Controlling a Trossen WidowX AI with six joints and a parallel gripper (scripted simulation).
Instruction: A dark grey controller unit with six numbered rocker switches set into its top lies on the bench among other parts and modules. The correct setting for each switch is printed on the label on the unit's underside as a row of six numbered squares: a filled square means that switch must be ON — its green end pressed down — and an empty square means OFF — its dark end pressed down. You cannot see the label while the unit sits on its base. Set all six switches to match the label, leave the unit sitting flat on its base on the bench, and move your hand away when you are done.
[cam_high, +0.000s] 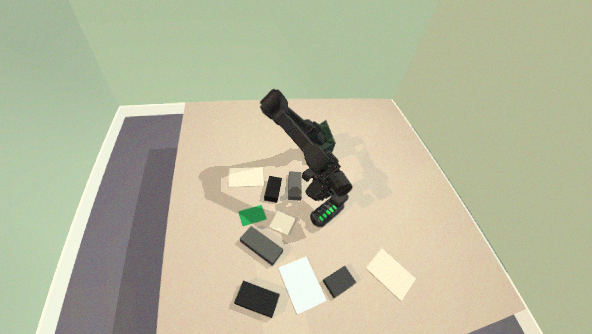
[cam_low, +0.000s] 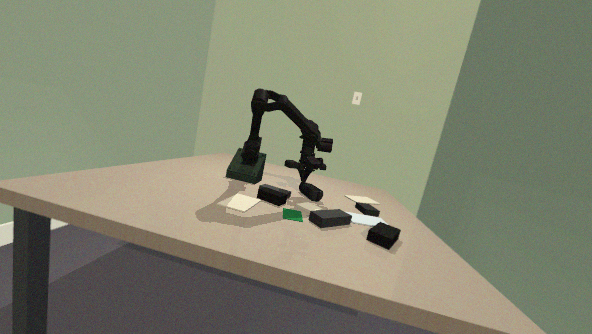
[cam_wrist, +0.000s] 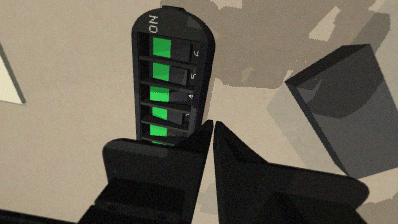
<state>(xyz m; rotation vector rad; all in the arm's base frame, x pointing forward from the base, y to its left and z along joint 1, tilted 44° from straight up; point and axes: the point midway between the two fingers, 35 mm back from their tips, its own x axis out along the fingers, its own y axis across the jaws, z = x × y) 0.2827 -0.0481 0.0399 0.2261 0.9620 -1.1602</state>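
Right now my gripper tip is 110 mm past the grey module, 80 mm to the left of it and 50 mm above it. The rest, counted from my gripper tip: cream tile 160 mm to the right, 60 mm ahead, 50 mm below; then green card 270 mm to the right, 60 mm below, 10 mm ahead; then black block 170 mm to the right, 100 mm behind, 40 mm below.
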